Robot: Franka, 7 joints.
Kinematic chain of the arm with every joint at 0, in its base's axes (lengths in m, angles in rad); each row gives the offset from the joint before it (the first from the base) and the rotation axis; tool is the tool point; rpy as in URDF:
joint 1: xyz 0 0 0.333 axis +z
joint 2: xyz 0 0 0 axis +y
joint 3: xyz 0 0 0.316 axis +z
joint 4: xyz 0.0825 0 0 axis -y
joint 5: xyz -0.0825 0 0.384 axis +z
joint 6: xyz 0 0 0 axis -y
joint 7: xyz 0.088 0 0 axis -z
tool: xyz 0 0 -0.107 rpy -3.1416 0 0
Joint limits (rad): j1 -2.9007..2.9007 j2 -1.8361..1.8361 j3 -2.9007..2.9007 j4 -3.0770..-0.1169 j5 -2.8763..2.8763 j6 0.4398..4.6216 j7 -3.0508..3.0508
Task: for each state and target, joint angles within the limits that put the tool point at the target. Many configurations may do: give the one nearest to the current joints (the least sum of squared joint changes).
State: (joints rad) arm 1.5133 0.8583 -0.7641 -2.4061 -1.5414 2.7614 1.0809
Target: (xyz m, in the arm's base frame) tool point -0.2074 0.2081 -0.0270
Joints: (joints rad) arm 2.0159 0.8505 0.0602 -2.4781 -1.5555 2.9844 1.0809
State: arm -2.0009 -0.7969 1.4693 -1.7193 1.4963 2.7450 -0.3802
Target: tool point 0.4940 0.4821 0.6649
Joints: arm -1.4008 -0.9371 1.5787 -1.3530 1.4717 2.7486 -0.3802
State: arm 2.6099 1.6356 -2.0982 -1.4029 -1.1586 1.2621 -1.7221
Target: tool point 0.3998 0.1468 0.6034
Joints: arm 1.8977 1.1959 -1.8900 -2.0825 -0.9849 1.3768 -1.7221
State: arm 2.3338 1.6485 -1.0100 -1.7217 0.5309 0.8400 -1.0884
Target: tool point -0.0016 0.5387 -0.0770
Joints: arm 2.3089 1.7205 -0.9672 -1.1979 0.6644 1.2524 -1.0884
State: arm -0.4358 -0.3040 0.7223 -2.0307 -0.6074 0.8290 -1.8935
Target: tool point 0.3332 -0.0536 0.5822
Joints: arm -0.5692 -0.3795 0.5464 -2.0641 -0.6425 0.7742 -1.8935
